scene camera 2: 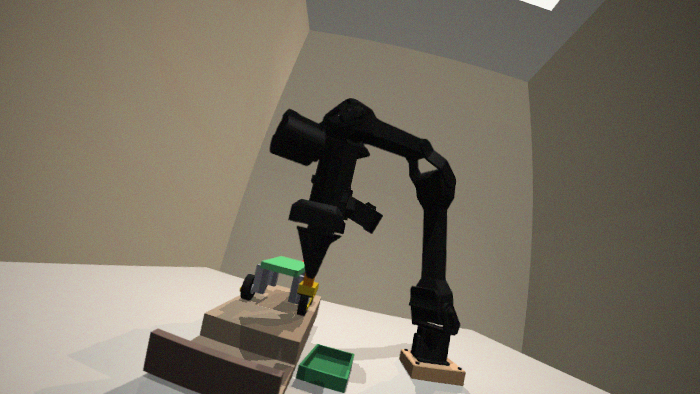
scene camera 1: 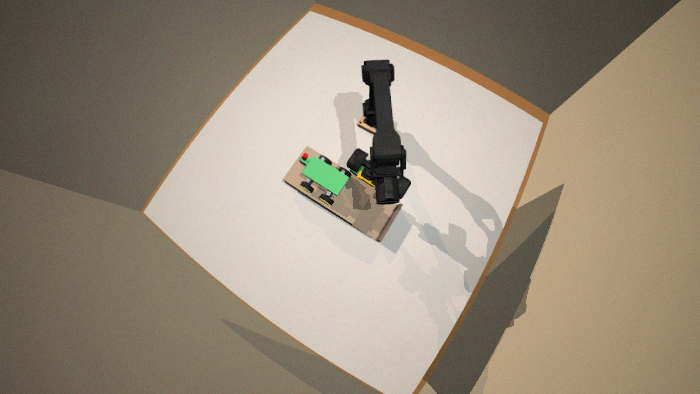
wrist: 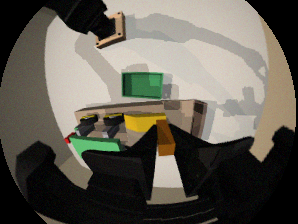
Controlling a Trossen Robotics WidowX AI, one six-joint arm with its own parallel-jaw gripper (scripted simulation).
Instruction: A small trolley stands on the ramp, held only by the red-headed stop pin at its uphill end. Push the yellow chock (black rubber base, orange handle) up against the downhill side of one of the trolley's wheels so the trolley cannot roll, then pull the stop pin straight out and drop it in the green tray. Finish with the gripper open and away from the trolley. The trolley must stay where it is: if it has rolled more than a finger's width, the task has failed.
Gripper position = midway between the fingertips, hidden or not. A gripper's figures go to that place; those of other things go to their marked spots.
Scene:
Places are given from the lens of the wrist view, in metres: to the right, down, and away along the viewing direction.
my gripper (wrist: 162,127): 0.02, 0.02, 0.10
yellow chock (wrist: 141,123): -0.01, 0.01, 0.11
trolley (wrist: 80,142): -0.14, 0.06, 0.13
The marked spots on the trolley and the yellow chock are 0.15 m apart.

